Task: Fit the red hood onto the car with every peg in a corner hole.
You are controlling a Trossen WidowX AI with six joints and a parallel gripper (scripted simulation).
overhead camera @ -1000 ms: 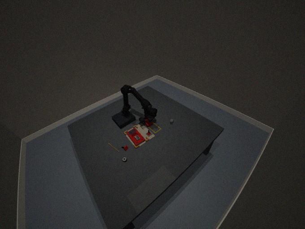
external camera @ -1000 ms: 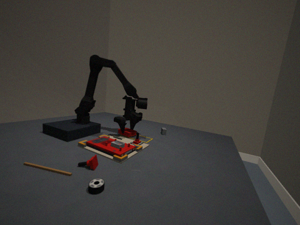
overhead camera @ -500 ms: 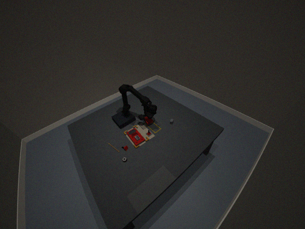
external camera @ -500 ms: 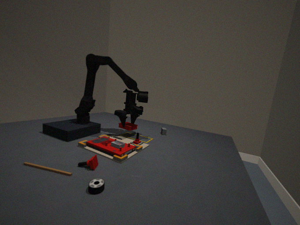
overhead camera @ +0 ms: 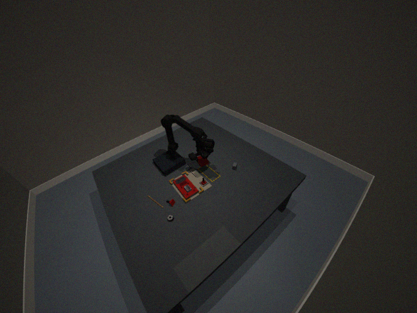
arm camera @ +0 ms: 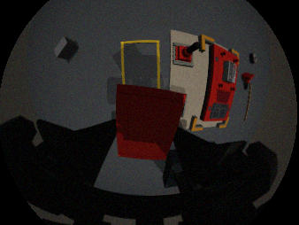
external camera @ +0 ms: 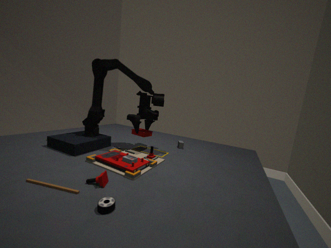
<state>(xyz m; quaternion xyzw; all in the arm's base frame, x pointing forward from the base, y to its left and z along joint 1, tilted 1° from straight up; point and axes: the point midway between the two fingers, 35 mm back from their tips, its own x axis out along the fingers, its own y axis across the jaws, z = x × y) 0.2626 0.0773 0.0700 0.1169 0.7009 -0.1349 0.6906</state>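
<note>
The grey engine block is 6 cm ahead of my gripper tip, 23 cm to the right of it and 7 cm below it. Also, from my gripper tip: wheel 12 cm ahead, 46 cm to the right, 8 cm below; red hood 1 cm above; wooden stick 8 cm behind, 44 cm to the right, 9 cm below.
</note>
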